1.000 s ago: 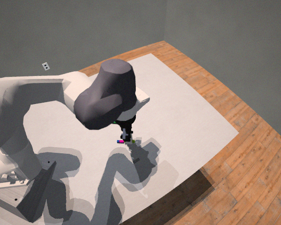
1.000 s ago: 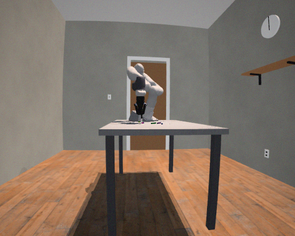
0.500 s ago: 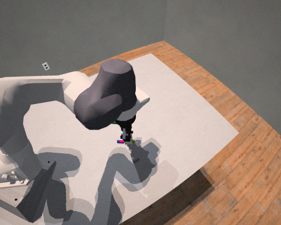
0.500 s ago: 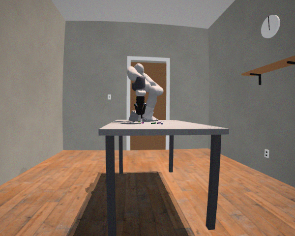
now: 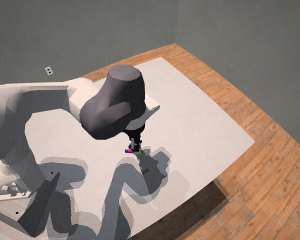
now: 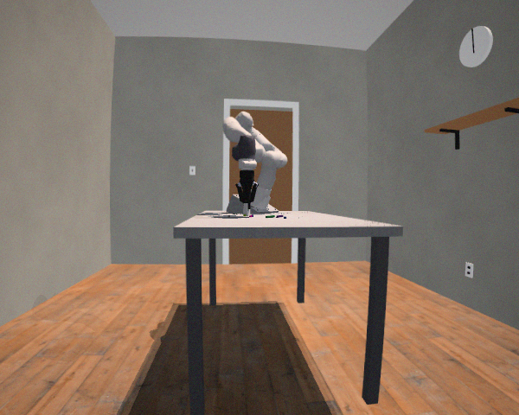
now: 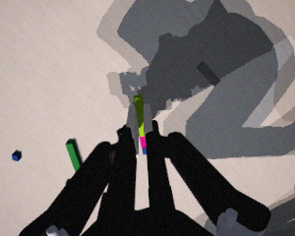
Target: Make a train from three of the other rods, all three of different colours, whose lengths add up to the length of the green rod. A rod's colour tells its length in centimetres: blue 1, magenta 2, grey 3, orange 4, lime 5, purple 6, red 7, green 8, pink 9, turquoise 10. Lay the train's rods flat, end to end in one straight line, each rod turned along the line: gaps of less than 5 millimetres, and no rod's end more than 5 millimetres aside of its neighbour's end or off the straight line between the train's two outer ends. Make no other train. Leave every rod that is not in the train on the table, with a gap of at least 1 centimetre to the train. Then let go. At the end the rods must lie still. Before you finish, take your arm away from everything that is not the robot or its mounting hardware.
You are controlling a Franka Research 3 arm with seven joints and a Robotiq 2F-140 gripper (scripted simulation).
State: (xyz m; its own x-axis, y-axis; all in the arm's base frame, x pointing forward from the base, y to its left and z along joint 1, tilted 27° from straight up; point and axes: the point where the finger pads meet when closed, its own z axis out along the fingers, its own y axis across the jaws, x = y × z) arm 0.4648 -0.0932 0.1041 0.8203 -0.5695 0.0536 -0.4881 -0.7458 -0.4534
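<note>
Now: hand 40 mm above the magenta rod, 30 mm past it and 20 mm to the right of it. The rest, counted from my hand: lime rod: 30 mm below; green rod: 120 mm to the left, 40 mm below; grey rod: 90 mm to the right, 40 mm below, 10 mm behind.
</note>
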